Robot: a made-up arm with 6 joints. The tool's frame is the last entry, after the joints.
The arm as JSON. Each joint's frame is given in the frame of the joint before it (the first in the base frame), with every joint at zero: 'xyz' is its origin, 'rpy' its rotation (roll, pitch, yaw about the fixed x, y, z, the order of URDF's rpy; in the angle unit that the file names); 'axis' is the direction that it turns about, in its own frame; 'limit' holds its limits. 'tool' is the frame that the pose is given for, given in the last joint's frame.
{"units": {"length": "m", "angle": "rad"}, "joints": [
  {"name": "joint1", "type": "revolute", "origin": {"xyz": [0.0, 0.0, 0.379], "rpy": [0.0, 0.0, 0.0]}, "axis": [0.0, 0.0, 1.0], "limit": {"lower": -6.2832, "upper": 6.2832}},
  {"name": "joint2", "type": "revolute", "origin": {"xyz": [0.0, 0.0, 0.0], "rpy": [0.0, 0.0, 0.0]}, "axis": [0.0, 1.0, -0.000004], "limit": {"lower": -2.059, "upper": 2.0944}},
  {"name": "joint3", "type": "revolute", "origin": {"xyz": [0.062, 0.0, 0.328], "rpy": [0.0, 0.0, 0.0]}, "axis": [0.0, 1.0, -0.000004], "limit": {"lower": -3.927, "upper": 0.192}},
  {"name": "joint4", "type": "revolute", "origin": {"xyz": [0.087, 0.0, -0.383], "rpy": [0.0, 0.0, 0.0]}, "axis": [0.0, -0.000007, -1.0], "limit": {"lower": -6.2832, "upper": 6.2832}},
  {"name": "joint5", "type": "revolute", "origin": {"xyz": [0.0, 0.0, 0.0], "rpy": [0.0, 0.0, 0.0]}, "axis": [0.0, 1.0, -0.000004], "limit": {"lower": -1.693, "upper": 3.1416}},
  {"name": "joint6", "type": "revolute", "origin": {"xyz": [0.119, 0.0, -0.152], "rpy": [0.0, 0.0, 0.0]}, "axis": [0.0, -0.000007, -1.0], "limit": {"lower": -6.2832, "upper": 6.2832}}
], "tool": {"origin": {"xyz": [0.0, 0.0, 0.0], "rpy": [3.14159, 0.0, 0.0]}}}
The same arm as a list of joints. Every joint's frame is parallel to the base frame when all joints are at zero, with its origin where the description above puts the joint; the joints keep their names.
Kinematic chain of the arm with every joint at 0, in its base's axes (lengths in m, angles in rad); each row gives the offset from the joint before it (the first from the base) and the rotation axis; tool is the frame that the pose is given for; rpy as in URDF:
joint1: xyz 0 0 0.379 axis +z
joint2: xyz 0 0 0 axis +y
joint3: xyz 0.062 0 0.328 axis +y
joint4: xyz 0.087 0 -0.383 axis -z
joint5: xyz 0 0 0 axis +y
joint6: xyz 0.119 0 -0.152 axis -z
tool: xyz 0 0 0 rpy 3.1416 0 0
Joint limits (rad, base to tool): -6.2832..6.2832 -2.059..2.0944 -3.927..0.192 -6.2832..6.2832 -1.693..3.1416 -6.2832..6.2832

